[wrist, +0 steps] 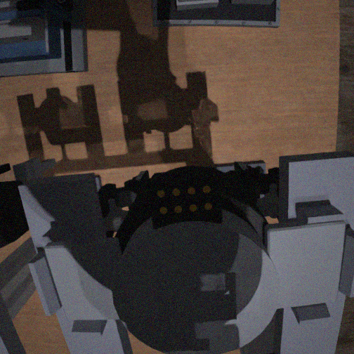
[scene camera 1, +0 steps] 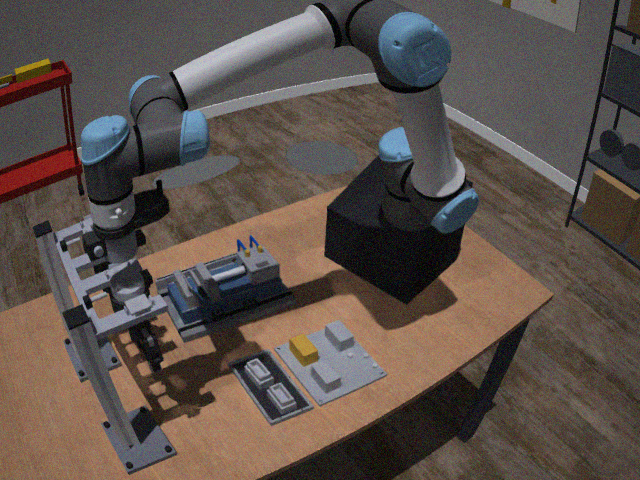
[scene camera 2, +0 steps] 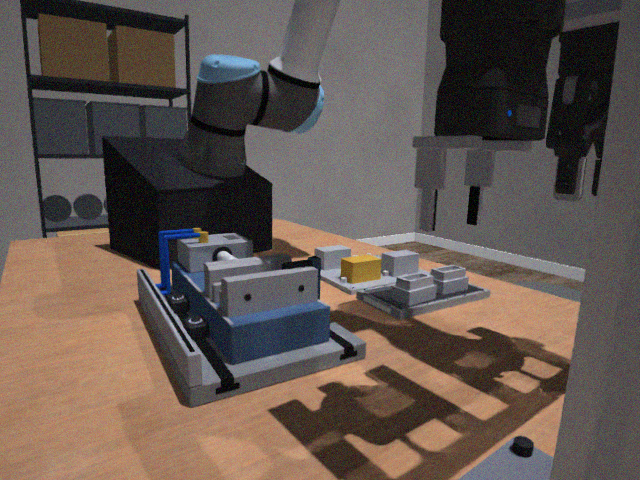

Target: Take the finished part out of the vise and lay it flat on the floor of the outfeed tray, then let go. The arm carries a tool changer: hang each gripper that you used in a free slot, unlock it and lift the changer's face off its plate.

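Places are measured from the arm's base along level axes (x ahead, y left, z up), in centimetres.
Pixels of known places: arm's base, origin of the base link: [scene camera 1: 413, 206] [scene camera 2: 211, 163].
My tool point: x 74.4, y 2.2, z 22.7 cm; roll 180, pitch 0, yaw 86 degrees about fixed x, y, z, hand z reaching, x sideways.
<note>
For each thing: its top centre in the pictures, then the offset to it from my tool point. "*": a spot on its surface instead.
- vise, middle of its top: [scene camera 2: 233, 250] [scene camera 1: 220, 267] dx -31.3, dy -20.9, dz -32.1 cm
- dark outfeed tray, surface spot: [scene camera 2: 444, 308] * dx -18.1, dy +6.0, dz -42.0 cm
- yellow block, middle of its top: [scene camera 2: 361, 258] [scene camera 1: 303, 344] dx -34.3, dy +5.2, dz -37.6 cm
The adaptive gripper [scene camera 1: 155, 364] [scene camera 2: 588, 178] [wrist: 192, 172] hangs in the near slot of the stand [scene camera 1: 98, 361], its fingers apart and empty. Its round changer plate [scene camera 1: 128, 281] [wrist: 175, 285] lies bare between the slot arms in the wrist view. The arm's changer [scene camera 1: 121, 248] is above it, off the plate. The vise [scene camera 1: 227, 289] [scene camera 2: 279, 330] shows no part between its jaws, though the gap is partly hidden. The dark outfeed tray [scene camera 1: 271, 419] [scene camera 2: 444, 308] holds two light grey pocketed parts [scene camera 1: 258, 373] [scene camera 1: 281, 396], both lying flat.
The parallel gripper [scene camera 2: 453, 206] hangs in the neighbouring slot. A plate [scene camera 1: 361, 384] beside the tray carries a yellow block [scene camera 1: 303, 349] and two grey blocks [scene camera 1: 339, 334] [scene camera 1: 325, 376]. Blue hoses [scene camera 1: 247, 242] rise from the vise's rear end. The black robot base [scene camera 1: 382, 253] stands behind.
</note>
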